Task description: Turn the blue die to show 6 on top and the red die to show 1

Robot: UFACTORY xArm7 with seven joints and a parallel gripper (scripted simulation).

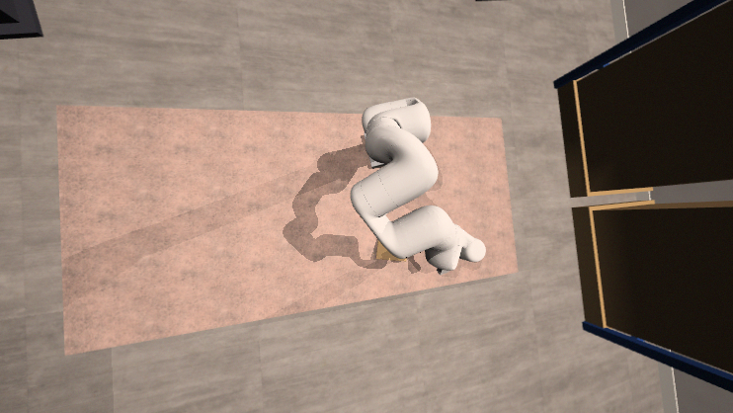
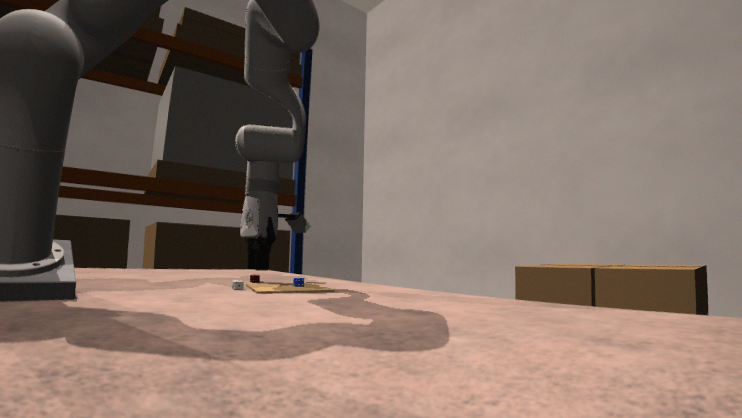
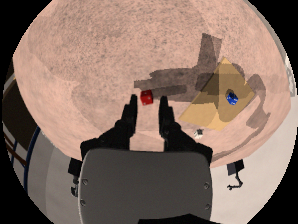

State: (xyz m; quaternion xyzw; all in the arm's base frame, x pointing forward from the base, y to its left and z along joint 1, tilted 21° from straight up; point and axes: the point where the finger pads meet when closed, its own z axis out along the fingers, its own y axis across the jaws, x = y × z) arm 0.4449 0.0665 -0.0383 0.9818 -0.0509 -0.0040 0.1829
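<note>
The red die lies 40 mm below my hand and 10 mm behind it. Round my hand: tan mat (150 mm to the right, 50 mm below, 30 mm behind); blue die (150 mm to the right, 40 mm below); white die (110 mm to the right, 110 mm behind, 40 mm below).
</note>
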